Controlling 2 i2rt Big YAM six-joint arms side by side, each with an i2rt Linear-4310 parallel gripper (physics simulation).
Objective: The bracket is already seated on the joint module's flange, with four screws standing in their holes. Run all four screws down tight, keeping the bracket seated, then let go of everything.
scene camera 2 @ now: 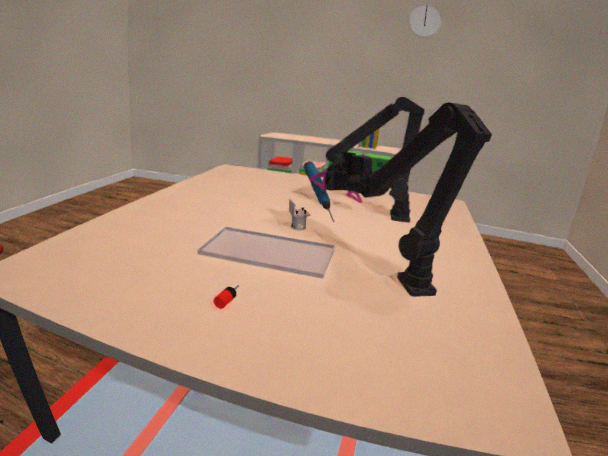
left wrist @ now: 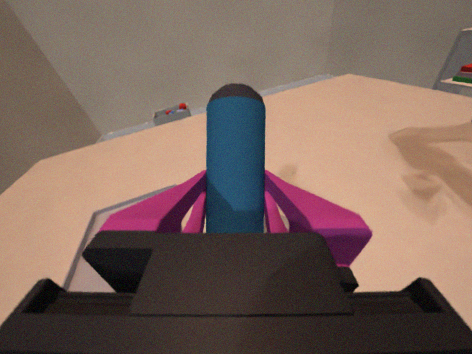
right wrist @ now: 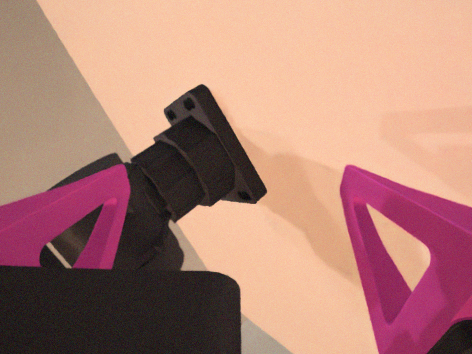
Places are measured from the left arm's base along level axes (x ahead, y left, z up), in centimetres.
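Where they show: left gripper, fingertip midpoint: (scene camera 2: 312, 178) (left wrist: 235, 177); right gripper, fingertip midpoint: (right wrist: 235, 176); left arm's base, origin of the base link: (scene camera 2: 415, 285); right arm's base, origin of the base link: (scene camera 2: 399, 217) (right wrist: 217, 145).
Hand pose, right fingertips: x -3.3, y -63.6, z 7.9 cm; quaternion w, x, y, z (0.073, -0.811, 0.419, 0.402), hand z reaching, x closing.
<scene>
Each offset is from my right fingertips to the top centre of the thing. "spot": to the spot under its first point.
The grey joint module {dx +33.8, dy +18.2, dz -1.5 cm} (scene camera 2: 299, 222) stands upright on the table with the bracket (scene camera 2: 292, 208) on top. Small black screw heads {spot: dx +31.9, dy +16.4, dz -1.3 cm} (scene camera 2: 303, 210) stand up from the bracket; I cannot count them all or tell their depth. My left gripper (scene camera 2: 317, 180) (left wrist: 235, 177) is shut on the blue screwdriver (scene camera 2: 321, 195) (left wrist: 235, 135). It holds the screwdriver tilted in the air, with the thin bit pointing down, to the right of the module in the scene view and apart from it. My right gripper (scene camera 2: 354, 196) (right wrist: 235, 176) is open and empty, farther back above the table.
A shallow grey tray {dx +46.9, dy +40.3, dz -6.3 cm} (scene camera 2: 211, 242) (left wrist: 80, 250) lies in front of the module in the scene view. A short red screwdriver {dx +58.9, dy +69.0, dz -4.5 cm} (scene camera 2: 225, 297) lies nearer the table's front edge. A black arm base (right wrist: 200, 160) shows between the right gripper's fingers, beyond them.
</scene>
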